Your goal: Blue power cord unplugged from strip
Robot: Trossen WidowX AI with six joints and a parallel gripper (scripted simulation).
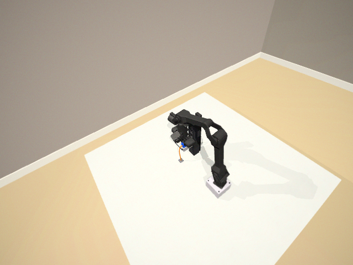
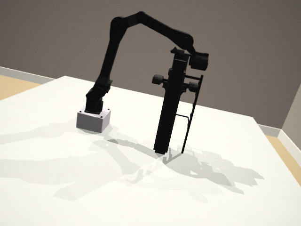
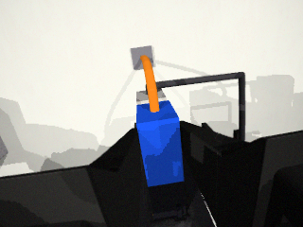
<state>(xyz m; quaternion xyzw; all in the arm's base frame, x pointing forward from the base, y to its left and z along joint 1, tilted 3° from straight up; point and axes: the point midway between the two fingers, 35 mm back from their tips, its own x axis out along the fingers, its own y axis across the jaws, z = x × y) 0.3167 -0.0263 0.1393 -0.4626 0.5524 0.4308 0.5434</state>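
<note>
The blue plug is 3 cm to the right of my gripper tip. The rest, counted from my gripper tip: grey block: 1 cm ahead, 4 cm to the left, 17 cm below.
</note>
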